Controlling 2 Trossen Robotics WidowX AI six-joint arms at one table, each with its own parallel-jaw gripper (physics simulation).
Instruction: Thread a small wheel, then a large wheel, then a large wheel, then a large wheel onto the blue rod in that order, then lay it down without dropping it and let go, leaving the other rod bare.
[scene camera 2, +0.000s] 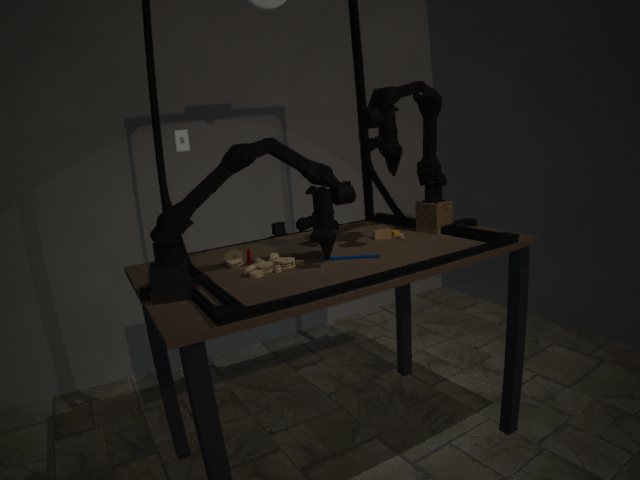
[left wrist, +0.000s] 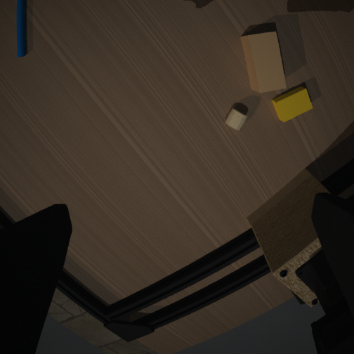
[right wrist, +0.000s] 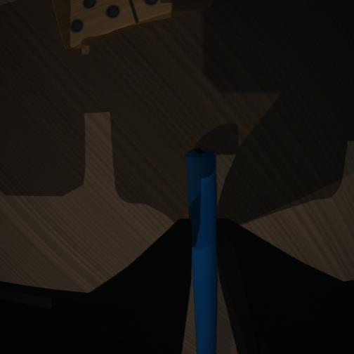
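Where they show: left gripper, between the fingertips: (scene camera 2: 392, 174); right gripper, between the fingertips: (scene camera 2: 327, 258); left arm's base, origin of its link: (scene camera 2: 433, 201); right arm's base, origin of its link: (scene camera 2: 168, 264).
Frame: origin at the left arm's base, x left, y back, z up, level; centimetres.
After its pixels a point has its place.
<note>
The blue rod (scene camera 2: 356, 256) {x 4.4, y -43.9, z -10.2 cm} (left wrist: 21, 30) (right wrist: 205, 280) is bare where it shows and lies level at the table, at or just above its surface. My right gripper (scene camera 2: 327, 257) {x -2.0, y -49.9, z -10.5 cm} (right wrist: 202, 230) is shut on the blue rod near one end; the end pokes out past the fingertips. My left gripper (scene camera 2: 393, 173) {x 1.2, y -22.8, z 12.3 cm} (left wrist: 193, 212) is open and empty, high above the table at the right. Pale wooden wheels lie in a cluster left of the right gripper, among them a wheel (scene camera 2: 285, 262) {x -4.9, y -63.3, z -9.0 cm} and a wheel (scene camera 2: 255, 273) {x -4.0, y -74.0, z -9.5 cm}; another wheel (scene camera 2: 233, 258) {x -19.5, y -72.5, z -8.0 cm} stands upright behind them. A short red piece (scene camera 2: 249, 257) {x -23.8, y -64.6, z -10.1 cm} stands beside it.
A wooden domino (scene camera 2: 299, 262) {x -4.8, y -58.4, z -10.1 cm} (right wrist: 120, 15) lies near the rod's end. A tan block (scene camera 2: 382, 234) {x -7.5, y -20.3, z -9.3 cm} (left wrist: 266, 61), a yellow block (scene camera 2: 395, 233) {x -6.7, y -14.5, z -9.9 cm} (left wrist: 293, 104) and a small pale cylinder (scene camera 2: 401, 236) {x -1.4, y -17.1, z -9.9 cm} (left wrist: 236, 120) lie at the back right. A black frame rail (scene camera 2: 330, 291) {x 24.2, y -70.5, z -9.6 cm} (left wrist: 185, 277) runs along the table's edge.
</note>
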